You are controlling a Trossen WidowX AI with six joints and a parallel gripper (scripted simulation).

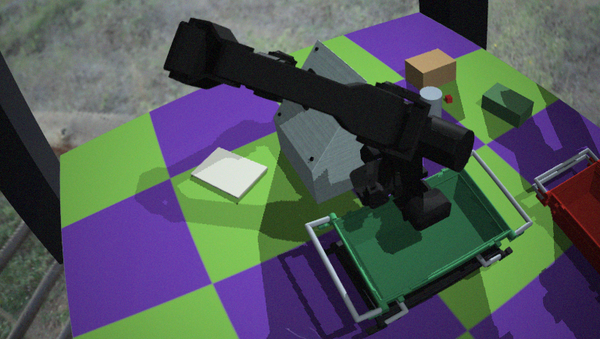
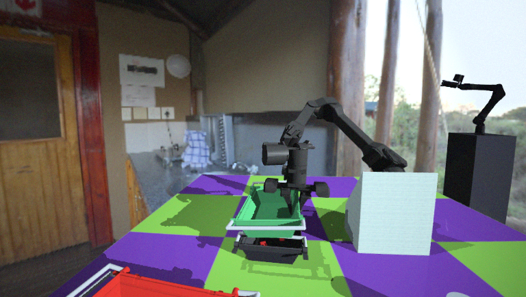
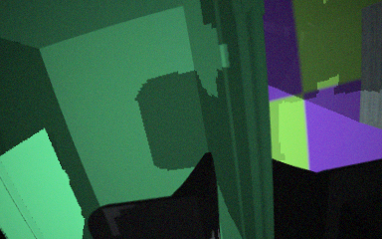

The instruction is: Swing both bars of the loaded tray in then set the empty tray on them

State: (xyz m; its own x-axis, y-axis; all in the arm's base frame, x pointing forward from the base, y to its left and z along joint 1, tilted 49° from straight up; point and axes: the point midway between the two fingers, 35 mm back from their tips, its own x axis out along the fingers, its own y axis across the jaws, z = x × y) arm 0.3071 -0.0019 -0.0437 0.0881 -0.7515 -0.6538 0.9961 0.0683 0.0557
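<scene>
Right now the green tray is 7 cm ahead of my gripper tip and 3 cm above it. The rest, counted from my gripper tip: dark green block 44 cm to the left, 20 cm behind, 7 cm below; white sheet 35 cm behind, 23 cm to the right, 8 cm below; grey cylinder 28 cm behind, 25 cm to the left, 5 cm below.
</scene>
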